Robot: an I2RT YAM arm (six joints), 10 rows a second.
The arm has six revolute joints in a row. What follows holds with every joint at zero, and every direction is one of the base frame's.
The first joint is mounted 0.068 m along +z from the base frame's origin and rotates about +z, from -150 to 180 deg.
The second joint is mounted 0.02 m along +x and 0.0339 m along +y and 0.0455 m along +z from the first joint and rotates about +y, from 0 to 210 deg.
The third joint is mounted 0.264 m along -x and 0.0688 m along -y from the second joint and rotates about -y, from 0 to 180 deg.
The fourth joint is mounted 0.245 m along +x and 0.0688 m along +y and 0.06 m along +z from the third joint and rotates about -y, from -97 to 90 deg.
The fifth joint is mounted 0.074 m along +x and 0.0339 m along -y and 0.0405 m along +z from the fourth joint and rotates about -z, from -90 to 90 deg.
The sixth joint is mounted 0.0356 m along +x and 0.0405 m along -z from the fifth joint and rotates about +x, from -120 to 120 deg.
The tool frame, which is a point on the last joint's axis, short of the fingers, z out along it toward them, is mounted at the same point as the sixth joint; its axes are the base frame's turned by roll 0, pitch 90 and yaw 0 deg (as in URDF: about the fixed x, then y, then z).
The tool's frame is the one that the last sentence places.
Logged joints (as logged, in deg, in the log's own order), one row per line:
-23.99, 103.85, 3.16, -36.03, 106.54, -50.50
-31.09, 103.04, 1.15, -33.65, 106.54, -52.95
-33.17, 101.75, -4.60, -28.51, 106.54, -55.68
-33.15, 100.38, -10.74, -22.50, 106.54, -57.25
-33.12, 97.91, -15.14, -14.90, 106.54, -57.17
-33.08, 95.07, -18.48, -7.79, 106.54, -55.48
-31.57, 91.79, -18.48, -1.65, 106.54, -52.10
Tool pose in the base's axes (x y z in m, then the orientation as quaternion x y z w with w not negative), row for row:
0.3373, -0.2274, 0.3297, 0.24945, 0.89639, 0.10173, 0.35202
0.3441, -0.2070, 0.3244, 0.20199, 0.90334, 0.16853, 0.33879
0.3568, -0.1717, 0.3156, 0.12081, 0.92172, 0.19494, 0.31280
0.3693, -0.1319, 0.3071, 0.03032, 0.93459, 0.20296, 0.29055
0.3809, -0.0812, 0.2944, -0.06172, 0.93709, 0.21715, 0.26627
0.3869, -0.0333, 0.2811, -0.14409, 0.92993, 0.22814, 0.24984
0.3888, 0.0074, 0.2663, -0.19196, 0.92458, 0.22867, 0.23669
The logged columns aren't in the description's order. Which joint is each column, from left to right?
Columns, left to right: joint 5, joint 3, joint 6, joint 1, joint 2, joint 4.
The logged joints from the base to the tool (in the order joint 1, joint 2, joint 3, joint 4, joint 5, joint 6), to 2 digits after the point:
-36.03, 106.54, 103.85, -50.50, -23.99, 3.16
-33.65, 106.54, 103.04, -52.95, -31.09, 1.15
-28.51, 106.54, 101.75, -55.68, -33.17, -4.60
-22.50, 106.54, 100.38, -57.25, -33.15, -10.74
-14.90, 106.54, 97.91, -57.17, -33.12, -15.14
-7.79, 106.54, 95.07, -55.48, -33.08, -18.48
-1.65, 106.54, 91.79, -52.10, -31.57, -18.48

